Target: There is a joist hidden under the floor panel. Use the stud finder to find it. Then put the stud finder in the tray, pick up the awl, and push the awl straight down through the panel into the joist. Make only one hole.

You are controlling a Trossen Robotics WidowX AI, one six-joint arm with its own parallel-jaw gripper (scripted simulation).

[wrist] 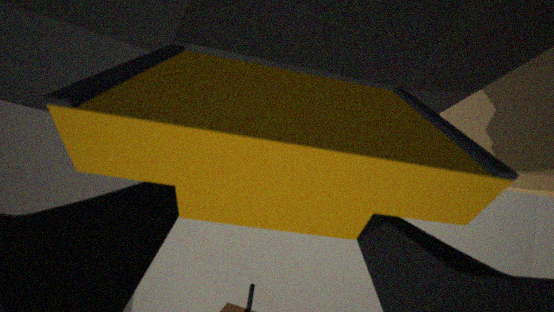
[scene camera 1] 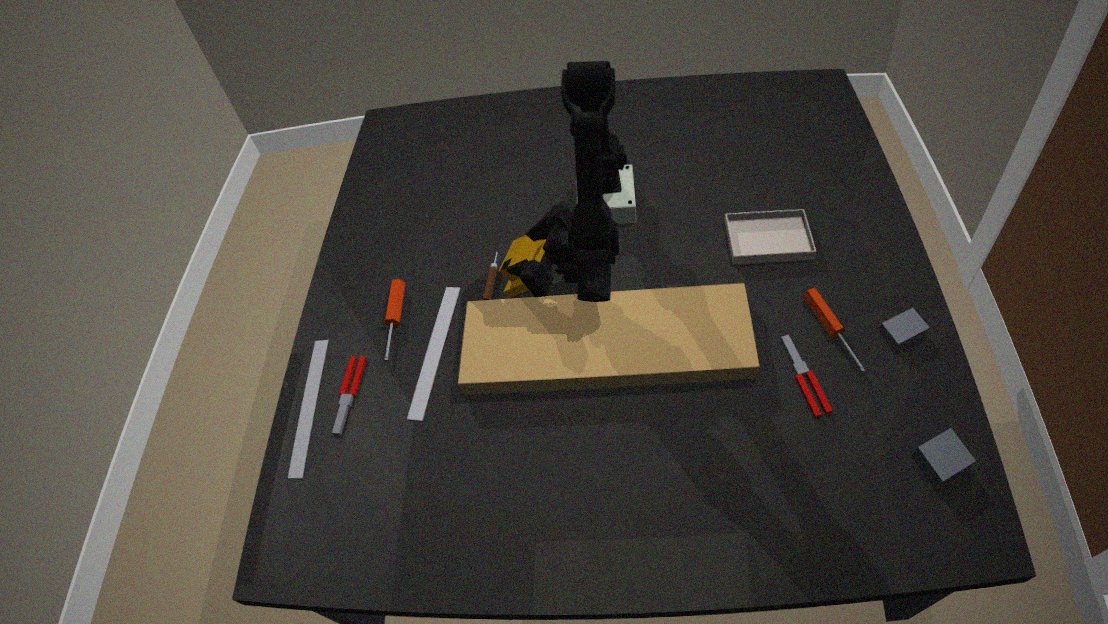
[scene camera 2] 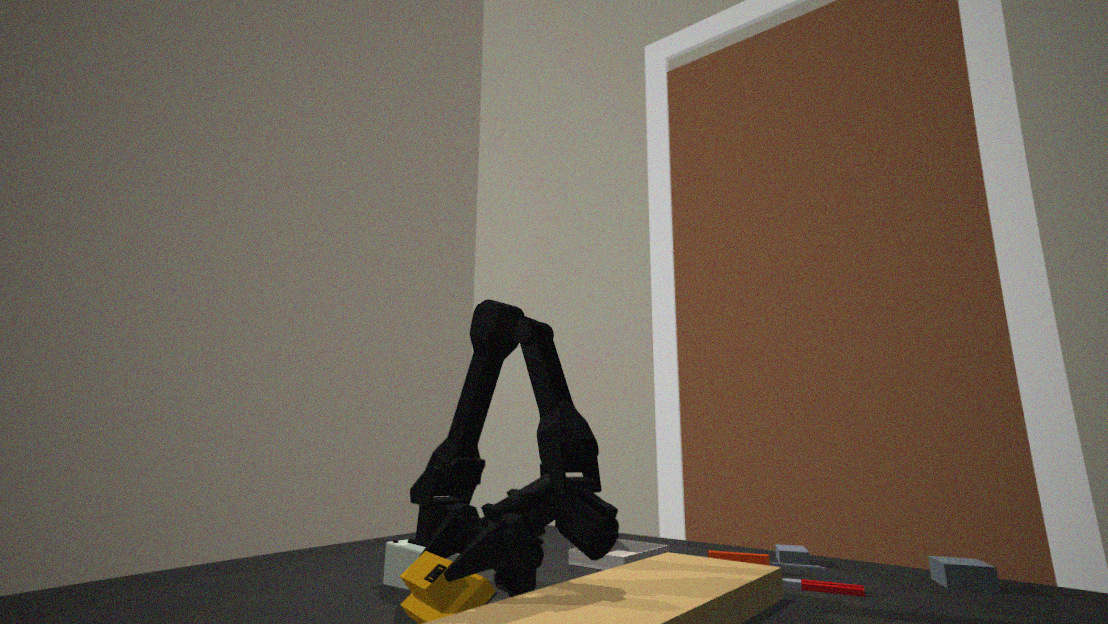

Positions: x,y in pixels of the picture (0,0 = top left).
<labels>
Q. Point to a white tray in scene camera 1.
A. At 772,236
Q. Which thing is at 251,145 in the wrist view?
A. A stud finder.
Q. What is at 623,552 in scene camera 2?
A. A white tray.
</labels>
